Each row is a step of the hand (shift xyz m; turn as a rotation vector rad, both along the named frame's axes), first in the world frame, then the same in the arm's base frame.
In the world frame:
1: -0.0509 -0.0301 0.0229 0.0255 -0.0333 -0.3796
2: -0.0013 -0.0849 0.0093 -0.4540 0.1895 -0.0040
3: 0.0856 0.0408 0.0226 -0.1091 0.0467 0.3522
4: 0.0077 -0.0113 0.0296 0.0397 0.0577 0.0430
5: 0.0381 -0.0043 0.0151 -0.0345 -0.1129 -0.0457
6: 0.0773 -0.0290 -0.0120 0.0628 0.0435 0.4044
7: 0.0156 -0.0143 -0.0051 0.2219 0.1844 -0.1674
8: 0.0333 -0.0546 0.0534 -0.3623 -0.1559 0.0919
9: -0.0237 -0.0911 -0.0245 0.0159 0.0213 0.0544
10: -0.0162 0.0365 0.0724 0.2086 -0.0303 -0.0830
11: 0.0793 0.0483 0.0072 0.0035 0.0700 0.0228
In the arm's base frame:
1: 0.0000 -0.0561 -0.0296 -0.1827 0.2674 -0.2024
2: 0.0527 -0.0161 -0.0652 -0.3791 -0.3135 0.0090
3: 0.0405 0.0527 0.0713 0.1099 -0.3097 0.1737
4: 0.0279 -0.0151 0.0075 0.0153 0.0069 0.0804
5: 0.0337 0.0177 0.0158 0.0176 -0.0071 -0.1252
6: 0.0555 0.0621 -0.0050 0.2434 -0.2174 0.2507
7: 0.0145 0.0134 -0.0092 -0.0687 0.2949 0.1400
8: 0.0812 -0.0166 -0.0082 -0.0738 -0.3457 -0.1976
9: 0.0237 -0.0109 -0.0937 0.0284 -0.0221 0.0487
10: 0.0110 -0.0562 0.0596 0.0935 0.2063 0.0012
11: 0.0237 0.0590 0.0680 -0.0247 -0.0052 0.0693

